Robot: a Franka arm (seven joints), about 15 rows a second.
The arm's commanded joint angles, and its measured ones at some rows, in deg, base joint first. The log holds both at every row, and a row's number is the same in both.
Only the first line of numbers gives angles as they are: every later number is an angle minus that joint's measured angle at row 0.
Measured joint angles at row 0:
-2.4 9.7 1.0 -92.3 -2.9 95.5 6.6
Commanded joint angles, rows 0 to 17:
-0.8 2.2 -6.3 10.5 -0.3 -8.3 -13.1
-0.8 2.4 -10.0 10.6 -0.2 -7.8 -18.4
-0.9 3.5 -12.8 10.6 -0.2 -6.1 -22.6
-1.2 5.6 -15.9 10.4 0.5 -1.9 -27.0
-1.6 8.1 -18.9 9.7 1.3 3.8 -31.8
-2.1 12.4 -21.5 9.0 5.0 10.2 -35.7
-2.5 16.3 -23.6 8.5 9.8 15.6 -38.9
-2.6 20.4 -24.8 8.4 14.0 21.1 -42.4
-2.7 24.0 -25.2 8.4 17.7 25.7 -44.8
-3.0 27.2 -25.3 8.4 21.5 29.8 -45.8
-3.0 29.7 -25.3 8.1 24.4 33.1 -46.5
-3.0 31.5 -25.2 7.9 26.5 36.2 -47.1
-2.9 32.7 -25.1 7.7 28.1 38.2 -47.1
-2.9 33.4 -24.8 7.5 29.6 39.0 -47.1
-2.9 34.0 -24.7 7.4 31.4 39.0 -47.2
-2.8 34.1 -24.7 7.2 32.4 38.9 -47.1
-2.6 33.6 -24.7 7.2 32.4 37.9 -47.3
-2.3 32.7 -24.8 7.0 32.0 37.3 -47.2
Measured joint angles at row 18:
-2.6 34.7 -24.6 6.8 30.5 39.6 -45.7
